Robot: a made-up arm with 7 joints.
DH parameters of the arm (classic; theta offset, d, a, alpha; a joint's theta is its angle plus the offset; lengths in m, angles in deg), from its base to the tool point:
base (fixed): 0 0 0 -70
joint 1: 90 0 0 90
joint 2: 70 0 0 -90
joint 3: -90 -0.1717 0.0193 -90
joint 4: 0 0 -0.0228 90
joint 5: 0 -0.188 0 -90
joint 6: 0 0 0 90
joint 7: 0 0 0 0
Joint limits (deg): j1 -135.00..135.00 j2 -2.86..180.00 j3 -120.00..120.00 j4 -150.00..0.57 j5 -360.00..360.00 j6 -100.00..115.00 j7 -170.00..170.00
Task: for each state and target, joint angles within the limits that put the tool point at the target. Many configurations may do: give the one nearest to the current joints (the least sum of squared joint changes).
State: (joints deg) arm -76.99 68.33 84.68 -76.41 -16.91 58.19 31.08
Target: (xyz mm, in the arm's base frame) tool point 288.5 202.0 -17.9
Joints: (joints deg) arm -71.69 31.25 85.72 -39.68 -16.91 58.19 31.08
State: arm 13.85 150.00 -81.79 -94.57 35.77 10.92 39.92
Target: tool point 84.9 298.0 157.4
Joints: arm 25.16 144.74 -65.61 -46.03 35.77 10.92 39.92
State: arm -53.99 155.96 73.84 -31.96 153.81 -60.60 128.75
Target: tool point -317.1 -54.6 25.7
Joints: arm -82.26 172.82 90.08 -67.32 153.81 -60.60 128.75
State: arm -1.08 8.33 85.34 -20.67 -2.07 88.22 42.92
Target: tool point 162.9 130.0 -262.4
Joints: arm -20.02 -2.86 71.29 -57.96 -2.07 88.22 42.92
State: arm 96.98 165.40 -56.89 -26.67 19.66 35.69 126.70
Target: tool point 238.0 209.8 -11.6
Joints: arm 71.98 180.00 -36.55 -70.92 19.66 35.69 126.70
